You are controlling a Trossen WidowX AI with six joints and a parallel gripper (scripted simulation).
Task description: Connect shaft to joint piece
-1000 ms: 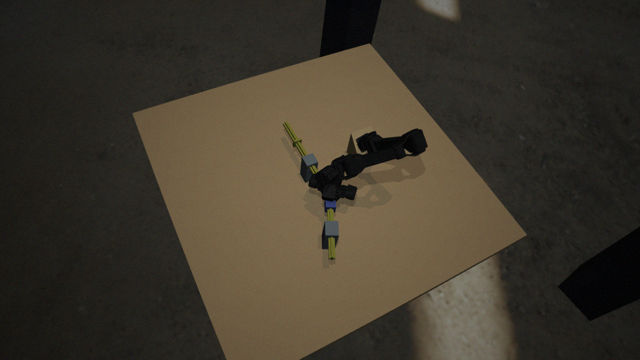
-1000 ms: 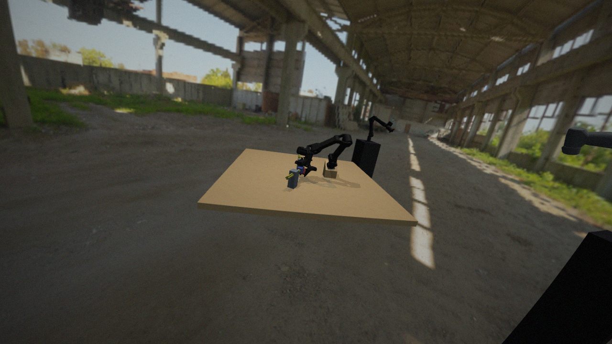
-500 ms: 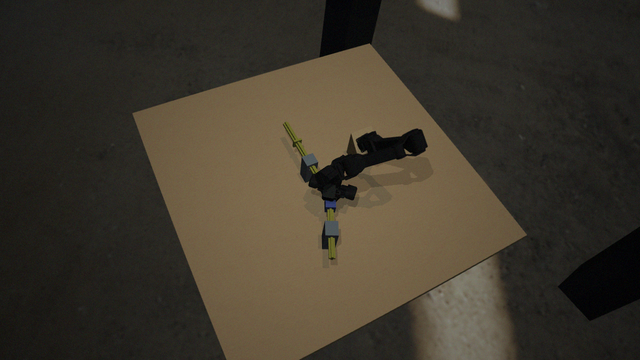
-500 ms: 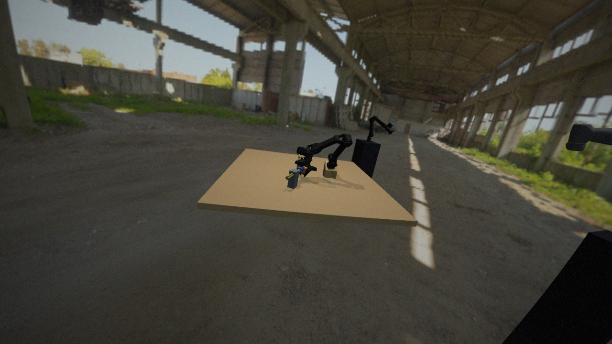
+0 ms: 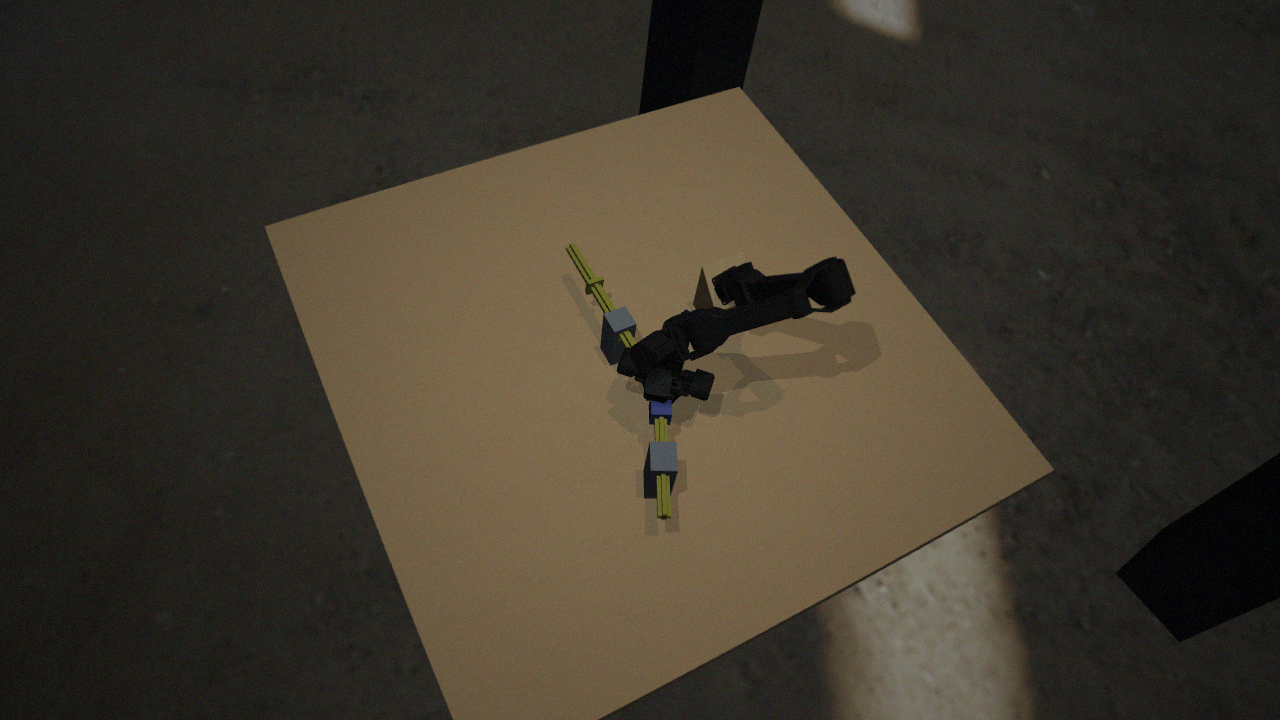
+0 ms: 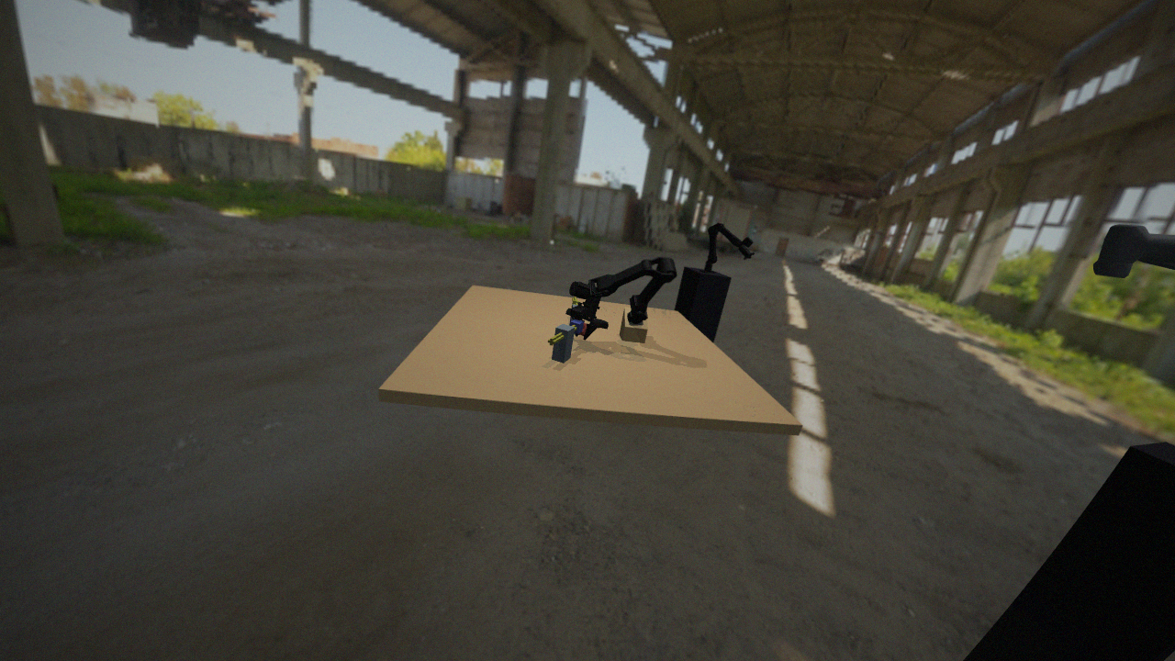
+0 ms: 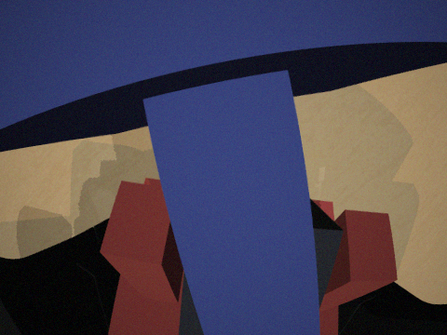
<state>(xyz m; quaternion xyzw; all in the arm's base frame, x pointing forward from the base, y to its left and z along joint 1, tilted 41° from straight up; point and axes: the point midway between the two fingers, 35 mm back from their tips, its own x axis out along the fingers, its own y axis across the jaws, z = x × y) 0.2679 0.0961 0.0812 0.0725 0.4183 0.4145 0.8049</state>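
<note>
The red joint piece lies 1 cm behind my gripper tip and 4 cm above it.
</note>
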